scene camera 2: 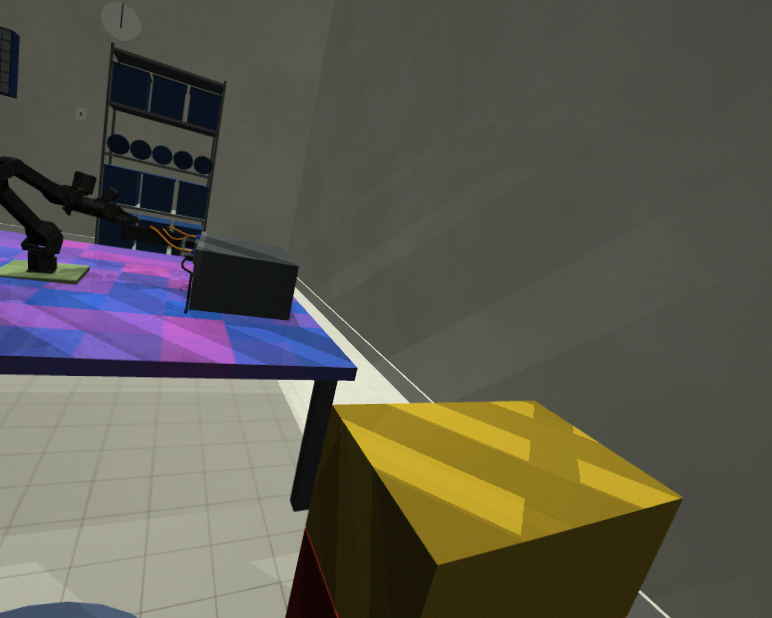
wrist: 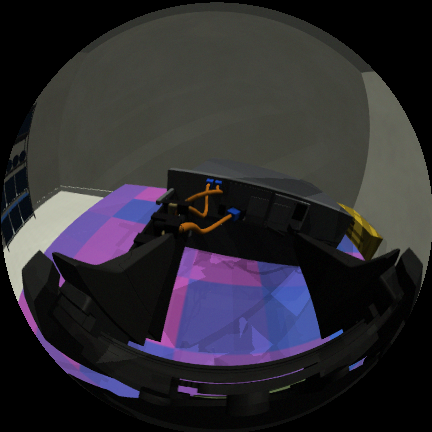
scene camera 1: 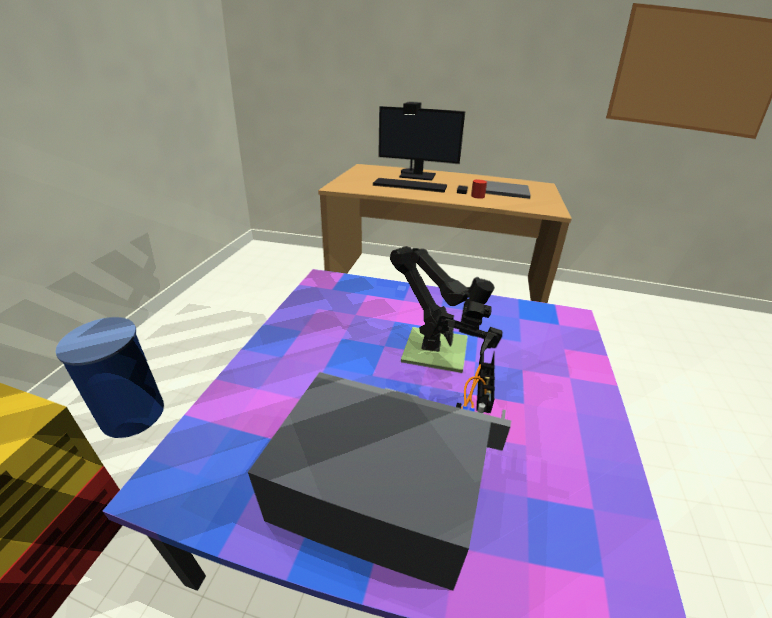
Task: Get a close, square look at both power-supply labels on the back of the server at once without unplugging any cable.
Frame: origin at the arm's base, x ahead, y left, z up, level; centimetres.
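Seen in the pictures: gripper, fingertip midpoint: (scene camera 2: 140, 220) (wrist: 236, 240) (scene camera 1: 465, 350); arm's base, link origin: (scene camera 2: 41, 270) (scene camera 1: 431, 345).
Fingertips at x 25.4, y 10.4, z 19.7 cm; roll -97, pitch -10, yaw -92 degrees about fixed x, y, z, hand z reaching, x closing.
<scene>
Offsets run from my fingertips to a thing's top centre. "*": to the spot under its first point. Level surfaces: height alone.
The dark grey server (scene camera 1: 373, 463) (scene camera 2: 244, 280) (wrist: 265, 175) lies on the patchwork table {dz -20.7 cm} (scene camera 1: 560, 541) (scene camera 2: 122, 335). Its back faces my arm. In the wrist view two power-supply units {dx +19.5, dy -8.0, dz -3.7 cm} (wrist: 257, 207) (wrist: 286, 212) sit side by side, seen obliquely and dark; no label text is readable. Thin black cables show below them. Orange cables {* dx +7.5, dy +2.9, dz -4.3 cm} (scene camera 1: 473, 381) (scene camera 2: 168, 238) (wrist: 194, 228) with blue plugs {dx +19.6, dy -3.6, dz -7.3 cm} (wrist: 234, 214) run from the back to a black bracket {dx +5.2, dy +6.3, dz -1.3 cm} (scene camera 1: 487, 389) (wrist: 162, 221). My gripper (scene camera 1: 467, 349) (scene camera 2: 135, 219) (wrist: 235, 240) is open and empty, behind the server. One fingertip overlaps the bracket's lower part in the wrist view; contact cannot be told.
The bracket juts from one side of the server's back. The arm stands on a green plate (scene camera 1: 413, 358) (scene camera 2: 74, 274). A blue bin (scene camera 1: 115, 386) and a yellow box (scene camera 1: 38, 438) (scene camera 2: 508, 463) stand beyond the table. A desk (scene camera 1: 450, 206) stands behind the arm.
</scene>
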